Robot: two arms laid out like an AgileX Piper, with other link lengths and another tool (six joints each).
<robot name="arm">
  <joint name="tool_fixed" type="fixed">
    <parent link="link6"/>
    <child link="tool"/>
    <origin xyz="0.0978 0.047 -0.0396" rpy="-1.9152 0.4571 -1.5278"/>
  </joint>
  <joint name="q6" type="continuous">
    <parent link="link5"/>
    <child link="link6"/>
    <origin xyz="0.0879 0 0.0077"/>
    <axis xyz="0.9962 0 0.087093"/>
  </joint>
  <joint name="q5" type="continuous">
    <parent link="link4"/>
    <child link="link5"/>
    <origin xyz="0 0 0"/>
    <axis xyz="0 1 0"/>
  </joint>
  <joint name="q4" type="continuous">
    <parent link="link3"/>
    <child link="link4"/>
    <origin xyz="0.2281 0 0.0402"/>
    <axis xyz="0.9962 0 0.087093"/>
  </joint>
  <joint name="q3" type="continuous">
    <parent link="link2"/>
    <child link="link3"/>
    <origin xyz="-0.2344 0 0.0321"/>
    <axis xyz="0 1 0"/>
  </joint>
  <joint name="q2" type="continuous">
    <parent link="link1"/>
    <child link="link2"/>
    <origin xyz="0 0 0"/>
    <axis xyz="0 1 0"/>
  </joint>
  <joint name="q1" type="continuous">
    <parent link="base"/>
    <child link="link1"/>
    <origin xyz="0 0 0.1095"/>
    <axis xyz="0 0 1"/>
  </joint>
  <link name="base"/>
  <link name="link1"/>
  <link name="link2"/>
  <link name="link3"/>
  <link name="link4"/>
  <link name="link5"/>
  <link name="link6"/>
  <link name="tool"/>
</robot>
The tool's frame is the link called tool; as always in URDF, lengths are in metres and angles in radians. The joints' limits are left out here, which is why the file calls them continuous.
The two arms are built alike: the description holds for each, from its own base.
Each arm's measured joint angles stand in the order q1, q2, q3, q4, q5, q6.
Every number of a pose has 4 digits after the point. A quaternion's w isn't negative.
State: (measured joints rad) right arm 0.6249 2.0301 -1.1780 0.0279 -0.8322 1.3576; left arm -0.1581 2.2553 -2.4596 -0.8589 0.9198 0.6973
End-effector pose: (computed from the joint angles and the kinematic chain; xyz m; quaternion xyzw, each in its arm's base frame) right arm 0.3697 0.3312 0.2092 -0.2572 0.5895 0.4478 0.6211; left arm 0.5140 -0.1519 0.2450 -0.2345 0.8863 -0.3233 0.2346
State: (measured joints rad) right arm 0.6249 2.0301 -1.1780 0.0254 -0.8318 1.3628; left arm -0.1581 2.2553 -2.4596 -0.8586 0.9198 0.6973
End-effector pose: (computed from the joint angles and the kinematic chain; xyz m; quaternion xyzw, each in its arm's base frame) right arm 0.3695 0.3313 0.2094 -0.2566 0.5893 0.4495 0.6203; left arm 0.5140 -0.1519 0.2450 -0.2345 0.8863 -0.3232 0.2347
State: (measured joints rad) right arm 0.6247 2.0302 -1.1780 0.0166 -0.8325 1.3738; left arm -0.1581 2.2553 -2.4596 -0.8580 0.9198 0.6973
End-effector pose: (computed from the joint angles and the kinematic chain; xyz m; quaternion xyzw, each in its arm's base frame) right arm 0.3686 0.3318 0.2097 -0.2567 0.5882 0.4531 0.6187; left arm 0.5141 -0.1518 0.2450 -0.2345 0.8863 -0.3229 0.2348
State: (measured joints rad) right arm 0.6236 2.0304 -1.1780 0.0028 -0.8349 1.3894; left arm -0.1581 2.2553 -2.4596 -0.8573 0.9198 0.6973
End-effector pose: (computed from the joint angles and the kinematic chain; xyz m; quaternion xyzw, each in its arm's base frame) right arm 0.3675 0.3324 0.2104 -0.2574 0.5860 0.4579 0.6169; left arm 0.5141 -0.1517 0.2449 -0.2345 0.8864 -0.3226 0.2350
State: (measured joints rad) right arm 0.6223 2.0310 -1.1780 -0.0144 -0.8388 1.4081; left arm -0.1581 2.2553 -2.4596 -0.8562 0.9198 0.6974
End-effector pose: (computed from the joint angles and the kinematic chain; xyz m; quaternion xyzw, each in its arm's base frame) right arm 0.3660 0.3330 0.2111 -0.2585 0.5832 0.4638 0.6148; left arm 0.5141 -0.1515 0.2448 -0.2344 0.8865 -0.3221 0.2353
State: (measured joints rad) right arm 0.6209 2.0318 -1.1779 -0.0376 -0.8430 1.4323; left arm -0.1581 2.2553 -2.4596 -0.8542 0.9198 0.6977
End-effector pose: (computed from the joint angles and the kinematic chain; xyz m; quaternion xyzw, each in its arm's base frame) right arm 0.3639 0.3341 0.2118 -0.2605 0.5799 0.4714 0.6113; left arm 0.5142 -0.1512 0.2447 -0.2343 0.8868 -0.3212 0.2358
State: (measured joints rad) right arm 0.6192 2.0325 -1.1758 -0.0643 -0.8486 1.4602; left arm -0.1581 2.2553 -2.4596 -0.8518 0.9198 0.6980
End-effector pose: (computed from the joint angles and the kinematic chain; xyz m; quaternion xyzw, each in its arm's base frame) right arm 0.3612 0.3352 0.2120 -0.2627 0.5766 0.4801 0.6067; left arm 0.5144 -0.1509 0.2446 -0.2342 0.8870 -0.3201 0.2364
